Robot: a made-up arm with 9 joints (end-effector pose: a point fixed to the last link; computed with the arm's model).
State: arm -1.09 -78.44 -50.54 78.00 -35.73 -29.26 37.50 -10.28 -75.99
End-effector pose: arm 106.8 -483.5 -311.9 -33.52 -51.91 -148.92
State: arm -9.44 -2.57 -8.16 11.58 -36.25 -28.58 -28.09 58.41 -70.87
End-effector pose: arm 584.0 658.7 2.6 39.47 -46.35 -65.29
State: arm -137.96 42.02 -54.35 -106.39 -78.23 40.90 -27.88 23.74 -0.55
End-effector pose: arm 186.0 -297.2 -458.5 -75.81 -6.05 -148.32
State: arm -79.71 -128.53 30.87 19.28 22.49 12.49 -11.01 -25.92 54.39
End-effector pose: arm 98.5 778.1 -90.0 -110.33 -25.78 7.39
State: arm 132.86 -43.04 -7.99 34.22 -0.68 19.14 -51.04 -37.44 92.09
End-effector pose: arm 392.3 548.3 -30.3 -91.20 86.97 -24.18
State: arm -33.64 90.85 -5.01 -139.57 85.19 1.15 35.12 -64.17 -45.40
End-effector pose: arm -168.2 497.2 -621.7 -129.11 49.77 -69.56
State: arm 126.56 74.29 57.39 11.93 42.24 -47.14 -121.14 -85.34 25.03
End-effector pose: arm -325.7 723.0 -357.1 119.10 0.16 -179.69
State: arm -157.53 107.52 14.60 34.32 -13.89 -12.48 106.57 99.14 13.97
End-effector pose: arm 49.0 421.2 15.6 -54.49 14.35 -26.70
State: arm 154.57 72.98 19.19 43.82 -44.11 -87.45 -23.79 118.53 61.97
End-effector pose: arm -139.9 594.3 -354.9 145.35 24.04 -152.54
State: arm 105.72 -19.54 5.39 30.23 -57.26 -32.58 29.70 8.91 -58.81
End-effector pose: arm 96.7 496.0 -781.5 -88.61 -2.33 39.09
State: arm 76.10 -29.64 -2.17 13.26 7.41 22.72 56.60 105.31 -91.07
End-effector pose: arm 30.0 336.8 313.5 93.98 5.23 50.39
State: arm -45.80 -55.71 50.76 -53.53 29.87 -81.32 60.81 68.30 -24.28
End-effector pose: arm -269.9 183.0 123.1 137.38 -59.40 -55.39
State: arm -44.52 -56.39 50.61 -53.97 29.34 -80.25 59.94 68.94 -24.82
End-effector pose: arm -269.1 169.8 119.3 139.05 -58.13 -54.82
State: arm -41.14 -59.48 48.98 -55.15 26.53 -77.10 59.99 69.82 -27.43
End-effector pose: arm -261.3 130.6 108.0 142.75 -57.10 -50.71
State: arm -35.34 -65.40 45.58 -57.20 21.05 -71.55 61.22 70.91 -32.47
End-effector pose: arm -232.5 62.0 91.0 147.69 -56.48 -41.14
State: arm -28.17 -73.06 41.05 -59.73 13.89 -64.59 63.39 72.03 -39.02
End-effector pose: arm -168.8 -17.1 76.4 151.54 -56.19 -26.10
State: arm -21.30 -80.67 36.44 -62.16 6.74 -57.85 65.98 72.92 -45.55
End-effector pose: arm -78.6 -77.1 70.0 152.99 -55.83 -8.62
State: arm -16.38 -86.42 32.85 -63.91 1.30 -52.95 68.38 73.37 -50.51
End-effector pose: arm 3.6 -104.4 70.0 152.82 -55.36 5.89
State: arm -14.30 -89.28 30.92 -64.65 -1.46 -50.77 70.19 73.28 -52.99
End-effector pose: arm 46.4 -110.9 72.0 152.01 -55.52 13.62
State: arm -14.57 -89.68 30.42 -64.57 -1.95 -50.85 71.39 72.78 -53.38
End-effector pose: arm 49.9 -111.0 73.8 150.92 -56.53 15.25
